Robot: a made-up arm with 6 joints.
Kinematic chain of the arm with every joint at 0, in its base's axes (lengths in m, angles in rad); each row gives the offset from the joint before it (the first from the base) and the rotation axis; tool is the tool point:
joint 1: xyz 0 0 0.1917 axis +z
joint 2: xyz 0 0 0 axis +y
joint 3: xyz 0 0 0.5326 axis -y
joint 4: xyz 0 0 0 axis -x
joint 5: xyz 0.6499 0 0 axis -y
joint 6: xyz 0 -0.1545 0 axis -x
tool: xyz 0 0 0
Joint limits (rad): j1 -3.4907..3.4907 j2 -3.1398..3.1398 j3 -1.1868..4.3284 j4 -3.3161..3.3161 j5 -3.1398..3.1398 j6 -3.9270..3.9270
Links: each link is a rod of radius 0.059 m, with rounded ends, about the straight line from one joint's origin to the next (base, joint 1, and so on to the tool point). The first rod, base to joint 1, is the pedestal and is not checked.
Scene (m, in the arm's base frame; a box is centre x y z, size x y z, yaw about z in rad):
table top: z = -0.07
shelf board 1: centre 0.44 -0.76 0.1 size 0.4 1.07 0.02 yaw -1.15
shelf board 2: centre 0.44 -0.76 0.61 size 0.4 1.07 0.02 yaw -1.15
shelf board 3: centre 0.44 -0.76 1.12 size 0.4 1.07 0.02 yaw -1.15
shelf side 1: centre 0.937 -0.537 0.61 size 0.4 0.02 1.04 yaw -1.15
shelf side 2: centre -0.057 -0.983 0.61 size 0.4 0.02 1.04 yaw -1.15
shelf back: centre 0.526 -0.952 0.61 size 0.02 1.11 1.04 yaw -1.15
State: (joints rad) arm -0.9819 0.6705 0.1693 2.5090 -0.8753 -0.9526
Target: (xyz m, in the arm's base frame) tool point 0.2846 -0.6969 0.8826
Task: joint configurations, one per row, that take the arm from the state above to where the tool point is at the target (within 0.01 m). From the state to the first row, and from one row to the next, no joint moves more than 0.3 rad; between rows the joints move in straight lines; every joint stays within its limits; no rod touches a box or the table.
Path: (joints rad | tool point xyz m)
1: -0.9434 0.4295 -0.1252 2.5715 -0.8753 -0.9526 | 0.5856 -0.5860 0.4045
2: -0.9050 0.1884 -0.4196 2.6340 -0.8753 -0.9526 | 0.5238 -0.4483 0.4053
3: -0.8665 -0.0526 -0.7141 2.6964 -0.8753 -0.9526 | 0.4466 -0.3103 0.3768
4: -1.0684 -0.1503 -0.5409 2.6293 -0.8753 -0.9526 | 0.3829 -0.4172 0.5409
5: -1.2703 -0.2479 -0.3678 2.5621 -0.8753 -0.9526 | 0.2788 -0.4629 0.7143
6: -1.4721 -0.3456 -0.1946 2.4949 -0.8753 -0.9526 | 0.1669 -0.4337 0.8826
7: -1.4061 -0.0705 0.0587 2.4655 -0.8753 -0.9526 | 0.2164 -0.5667 0.9026
8: -1.3400 0.2045 0.3121 2.4361 -0.8753 -0.9526 | 0.2846 -0.6969 0.8826

